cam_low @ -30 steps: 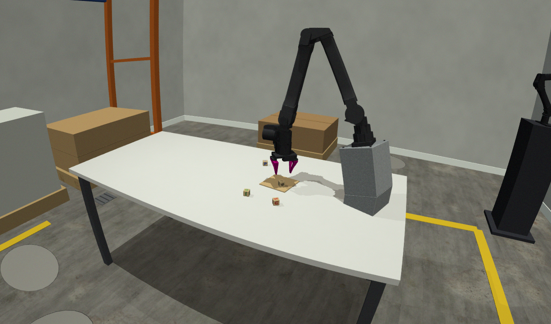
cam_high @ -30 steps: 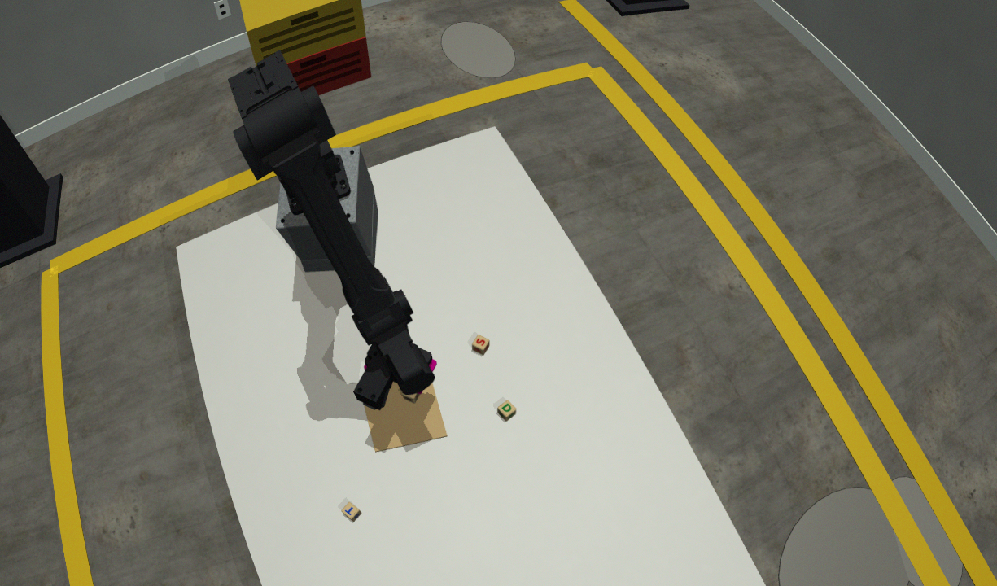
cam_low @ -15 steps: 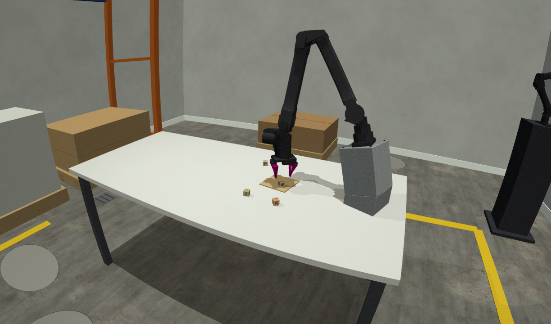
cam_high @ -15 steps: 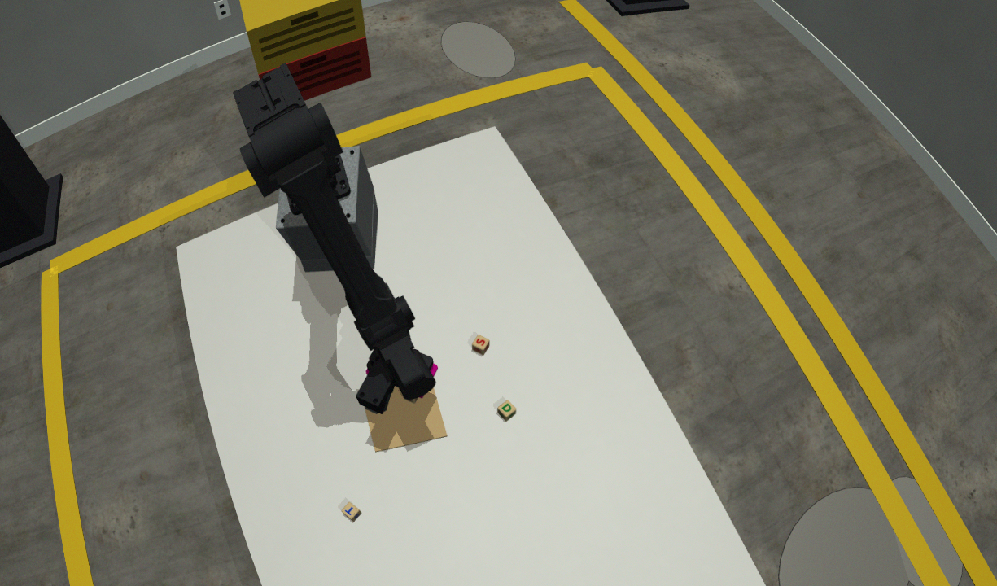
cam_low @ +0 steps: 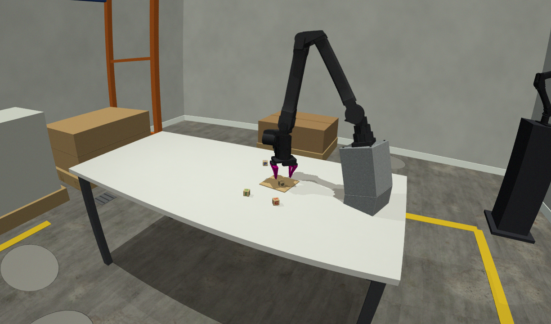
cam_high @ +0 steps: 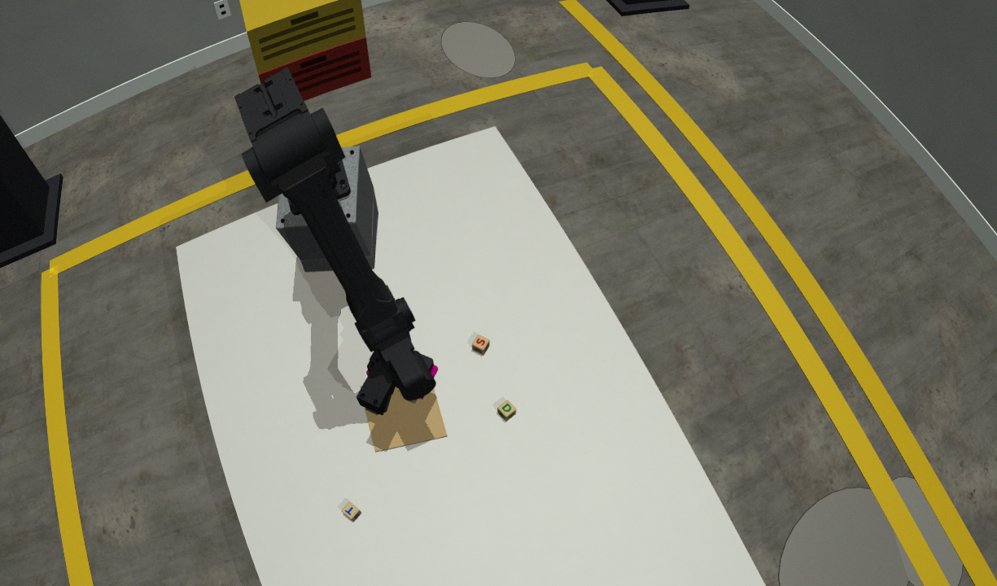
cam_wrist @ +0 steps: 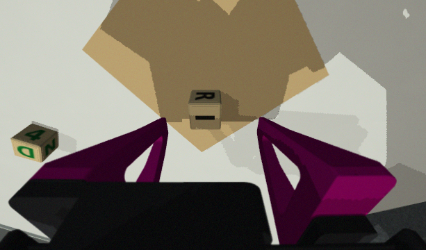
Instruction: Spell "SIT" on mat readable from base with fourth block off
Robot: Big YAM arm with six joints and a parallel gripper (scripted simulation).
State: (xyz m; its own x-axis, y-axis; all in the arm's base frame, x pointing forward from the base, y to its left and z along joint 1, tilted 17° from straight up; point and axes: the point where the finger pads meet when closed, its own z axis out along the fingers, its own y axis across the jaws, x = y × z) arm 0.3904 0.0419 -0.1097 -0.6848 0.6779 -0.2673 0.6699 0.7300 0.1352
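Right now my hand is 3 cm above the I block and 1 cm to the right of it. Also, from my hand: S block: 16 cm to the left, 5 cm behind, 4 cm below; D block: 16 cm to the left, 10 cm ahead, 4 cm below; tan mat: 5 cm below, 3 cm ahead, 2 cm to the right.
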